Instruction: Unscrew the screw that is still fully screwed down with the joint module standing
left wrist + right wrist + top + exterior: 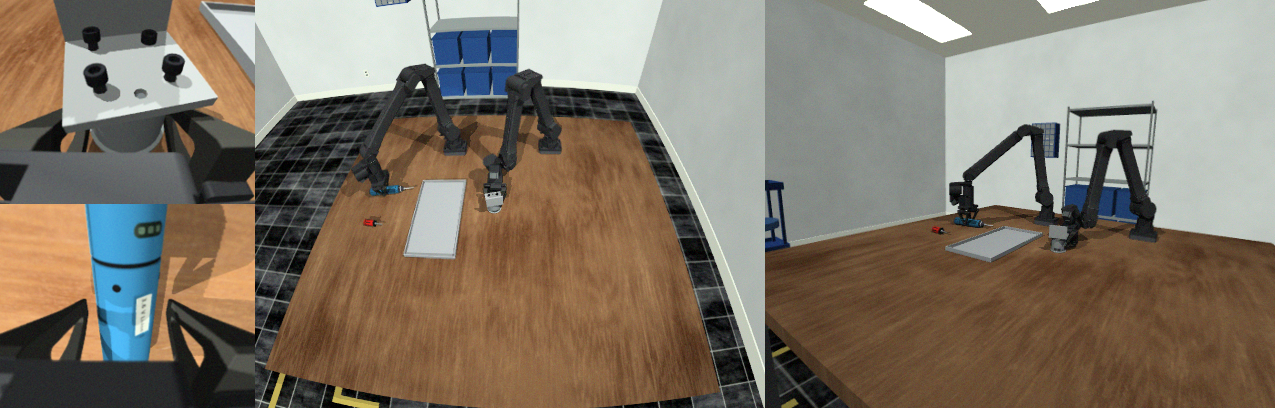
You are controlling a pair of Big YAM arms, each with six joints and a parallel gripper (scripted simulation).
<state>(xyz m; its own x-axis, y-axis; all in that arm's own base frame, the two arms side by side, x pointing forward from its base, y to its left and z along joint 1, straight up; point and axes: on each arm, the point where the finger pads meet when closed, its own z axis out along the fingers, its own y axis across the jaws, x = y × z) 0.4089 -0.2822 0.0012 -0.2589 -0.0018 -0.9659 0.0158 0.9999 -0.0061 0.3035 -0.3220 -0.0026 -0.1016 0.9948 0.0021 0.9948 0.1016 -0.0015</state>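
My left hand is 5 cm below the grey bracket. Round my left hand: screw (5 cm above, 2 cm behind, 1 cm to the left); flat grey tray (26 cm to the right, 5 cm ahead, 2 cm below); small red-handled tool (56 cm to the right, 9 cm ahead, 1 cm below).
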